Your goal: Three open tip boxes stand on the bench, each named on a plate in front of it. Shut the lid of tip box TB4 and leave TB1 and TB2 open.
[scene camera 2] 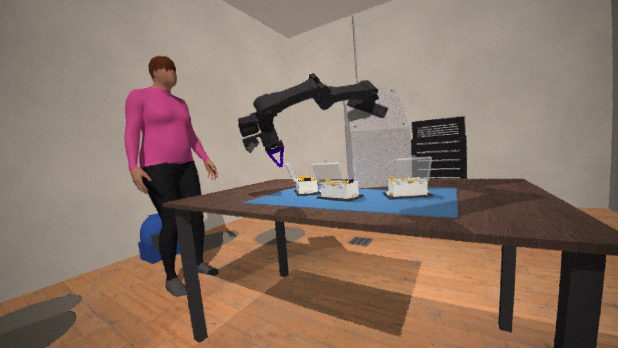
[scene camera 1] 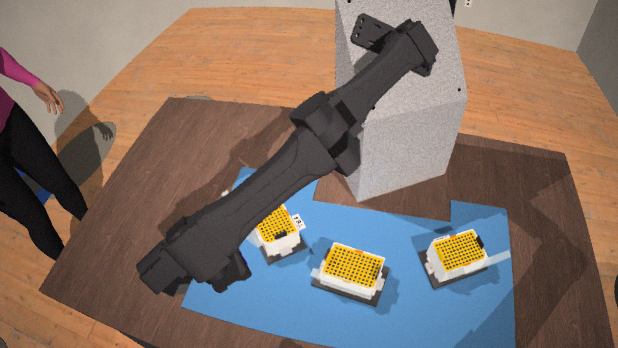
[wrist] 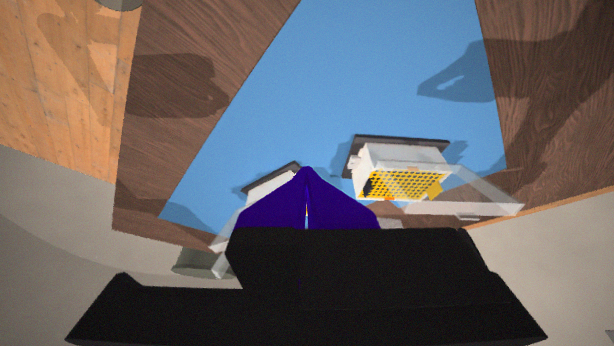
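Observation:
My gripper is shut, its purple fingertips together, above the bench by the raised lid of the left tip box; touching or apart I cannot tell. Its plate is too blurred to read surely. The middle box and right box stand open with raised lids; their plates are unreadable. In the wrist view one open white box stands right of the fingers, its clear lid out to the right; another is partly hidden behind them.
The boxes stand on a blue mat on the brown bench. The grey pedestal rises behind the mat. The arm reaches across, partly covering the left box. A person stands left of the bench.

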